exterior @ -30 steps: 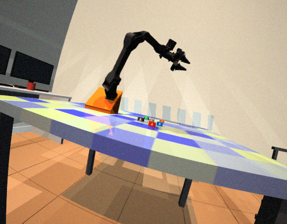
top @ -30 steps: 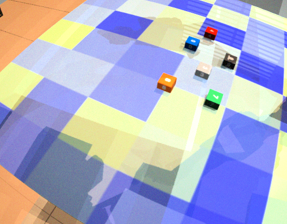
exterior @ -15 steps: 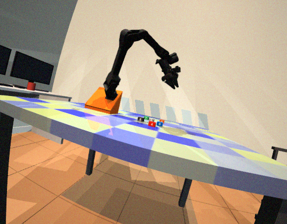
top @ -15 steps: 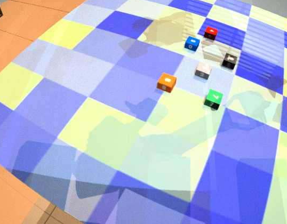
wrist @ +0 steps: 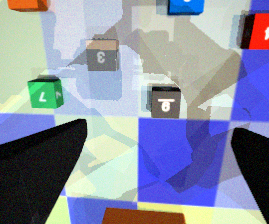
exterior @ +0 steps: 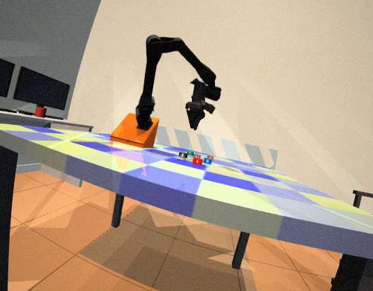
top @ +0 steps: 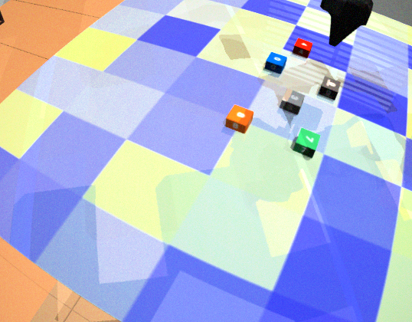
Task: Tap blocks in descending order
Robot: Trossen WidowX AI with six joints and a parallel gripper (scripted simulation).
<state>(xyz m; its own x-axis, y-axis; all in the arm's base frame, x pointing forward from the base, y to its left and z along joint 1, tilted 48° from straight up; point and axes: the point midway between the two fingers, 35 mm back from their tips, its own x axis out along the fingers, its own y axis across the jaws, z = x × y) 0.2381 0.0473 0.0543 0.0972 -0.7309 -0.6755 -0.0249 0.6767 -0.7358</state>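
Now: the dark block 120 mm below my gripper tip, 20 mm behind it and 10 mm to the right of it. The rest, counted from my gripper tip: red block (120 mm below, 100 mm to the right, 60 mm ahead); then blue 0 block (120 mm below, 90 mm ahead, 20 mm to the right); then green 7 block (130 mm to the left, 120 mm below, 20 mm behind).
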